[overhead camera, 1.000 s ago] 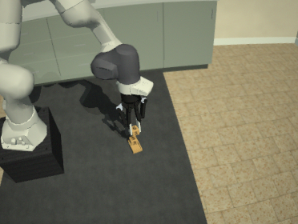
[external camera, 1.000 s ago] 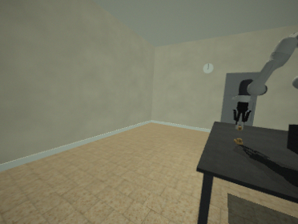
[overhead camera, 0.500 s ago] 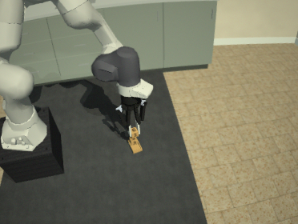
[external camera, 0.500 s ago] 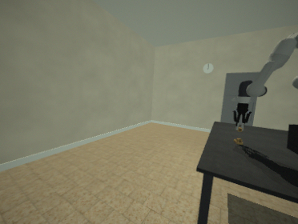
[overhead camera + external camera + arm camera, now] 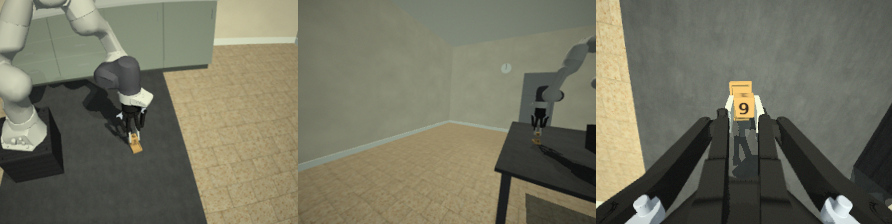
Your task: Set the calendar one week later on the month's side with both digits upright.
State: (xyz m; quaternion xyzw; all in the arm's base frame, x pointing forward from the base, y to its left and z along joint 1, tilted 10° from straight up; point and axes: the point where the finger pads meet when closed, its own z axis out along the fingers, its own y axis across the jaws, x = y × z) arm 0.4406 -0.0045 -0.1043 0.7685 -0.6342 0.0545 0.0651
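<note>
Right now the orange calendar tray is 2 cm to the left of my hand and 9 cm below it. The rest, counted from my hand: orange calendar cube: 3 cm below.
</note>
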